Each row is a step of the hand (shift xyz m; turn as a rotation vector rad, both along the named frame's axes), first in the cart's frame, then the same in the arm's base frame.
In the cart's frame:
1: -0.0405 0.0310 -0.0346 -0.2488 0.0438 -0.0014
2: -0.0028 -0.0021 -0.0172 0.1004 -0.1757 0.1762
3: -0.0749 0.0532 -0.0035 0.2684 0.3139 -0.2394
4: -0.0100 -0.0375 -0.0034 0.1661 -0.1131 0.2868
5: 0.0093 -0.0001 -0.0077 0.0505 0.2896 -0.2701
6: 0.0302 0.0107 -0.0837 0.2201 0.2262 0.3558
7: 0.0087 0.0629 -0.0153 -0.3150 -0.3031 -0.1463
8: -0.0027 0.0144 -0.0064 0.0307 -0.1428 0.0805
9: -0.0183 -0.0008 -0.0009 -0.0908 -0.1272 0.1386
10: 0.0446 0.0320 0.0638 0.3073 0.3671 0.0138
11: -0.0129 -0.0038 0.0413 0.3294 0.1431 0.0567
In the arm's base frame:
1: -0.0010 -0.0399 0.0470 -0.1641 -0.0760 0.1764
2: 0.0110 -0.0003 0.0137 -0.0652 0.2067 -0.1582
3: -0.0471 -0.0626 0.0481 0.3573 -0.3016 -0.0964
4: -0.0041 0.0352 0.0162 -0.1043 0.1666 -0.2898
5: 0.0119 0.0004 -0.0018 0.2356 -0.3099 0.0884
6: 0.0827 -0.0163 0.0306 -0.1200 -0.1523 -0.4343
7: 0.0172 -0.0626 -0.0075 -0.0997 0.2399 0.3808
8: 0.0030 -0.0153 0.0036 -0.0399 0.1540 -0.0501
9: -0.0115 -0.0017 0.0142 -0.1640 0.1294 -0.0014
10: -0.0181 -0.0182 -0.0802 0.1937 -0.3194 -0.2998
11: -0.0395 0.0069 -0.0168 0.1762 -0.0909 -0.3047

